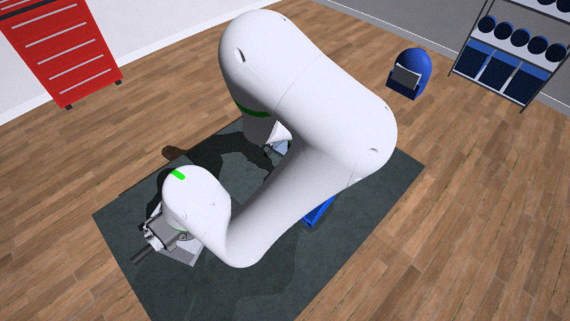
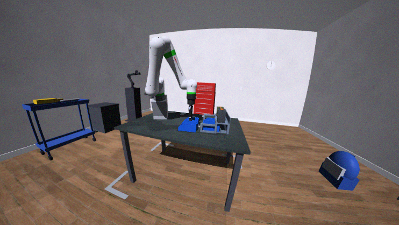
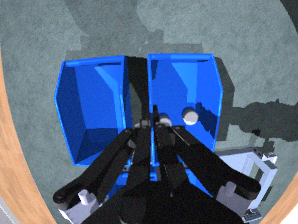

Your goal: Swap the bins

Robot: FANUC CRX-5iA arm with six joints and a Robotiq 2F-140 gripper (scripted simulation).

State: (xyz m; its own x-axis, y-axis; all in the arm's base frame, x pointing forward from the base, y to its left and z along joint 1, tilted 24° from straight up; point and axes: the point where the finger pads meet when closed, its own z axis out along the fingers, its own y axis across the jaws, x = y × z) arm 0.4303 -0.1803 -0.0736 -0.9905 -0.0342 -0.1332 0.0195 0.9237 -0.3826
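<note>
The shelf lies 25 cm ahead of my hand, 6 cm to the left of it and 1 cm below it.
</note>
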